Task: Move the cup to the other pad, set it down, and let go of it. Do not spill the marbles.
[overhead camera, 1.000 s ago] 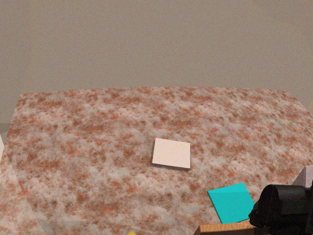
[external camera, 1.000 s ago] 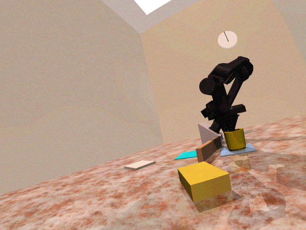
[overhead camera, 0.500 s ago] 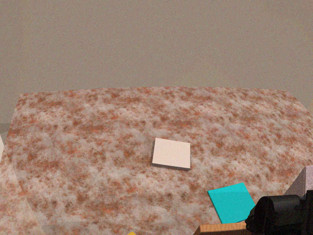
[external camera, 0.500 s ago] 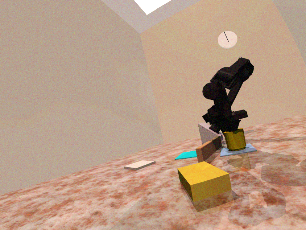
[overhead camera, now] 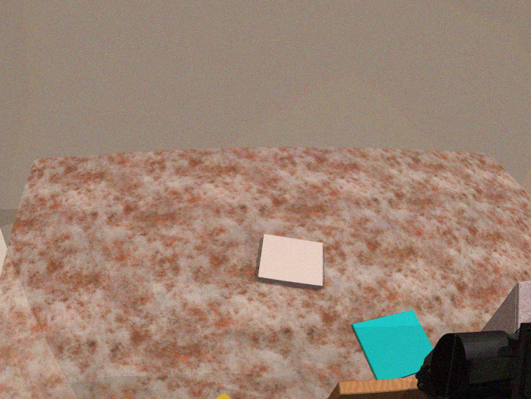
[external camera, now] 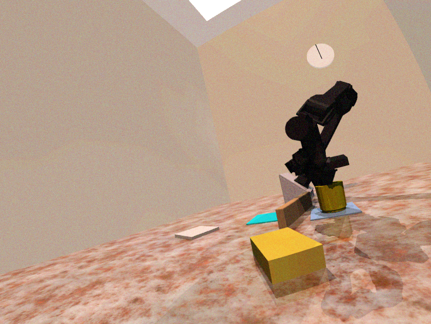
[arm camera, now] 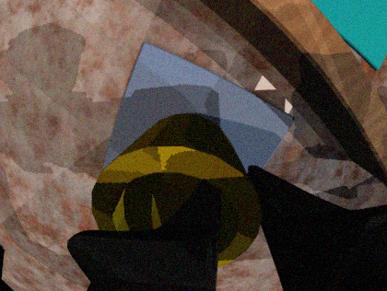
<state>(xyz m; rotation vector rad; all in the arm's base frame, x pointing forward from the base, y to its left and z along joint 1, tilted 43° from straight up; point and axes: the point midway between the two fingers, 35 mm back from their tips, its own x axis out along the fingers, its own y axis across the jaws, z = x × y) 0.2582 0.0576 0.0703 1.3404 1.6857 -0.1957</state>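
The blue pad lies 20 mm ahead of my gripper tip, 20 mm to the left of it and 40 mm below it. The rest, counted from my gripper tip: wooden bar 10 mm ahead, 80 mm to the right, 20 mm below; teal pad 10 mm behind, 170 mm to the right, 40 mm below; yellow cup 20 mm ahead, 20 mm to the left.
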